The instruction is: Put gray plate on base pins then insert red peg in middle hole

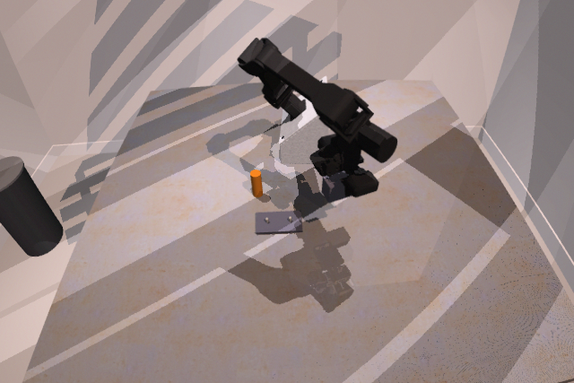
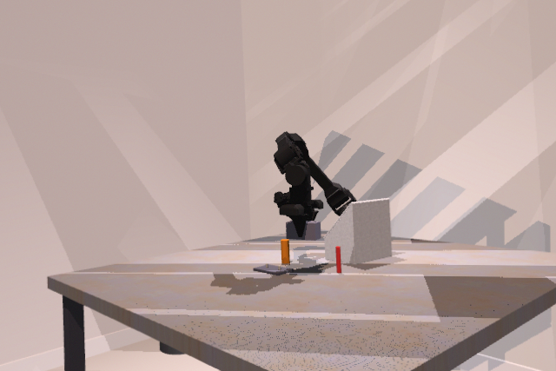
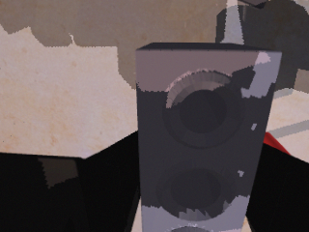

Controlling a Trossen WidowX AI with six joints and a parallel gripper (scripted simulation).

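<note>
Now: gripper tip 10 mm past the flat base, 160 mm to the left of it and 120 mm above it. From my gripper tip the other things lie so: orange peg (120 mm behind, 220 mm to the right, 90 mm below); then gray plate (30 mm above); then red peg (130 mm behind, 20 mm to the left, 90 mm below).
</note>
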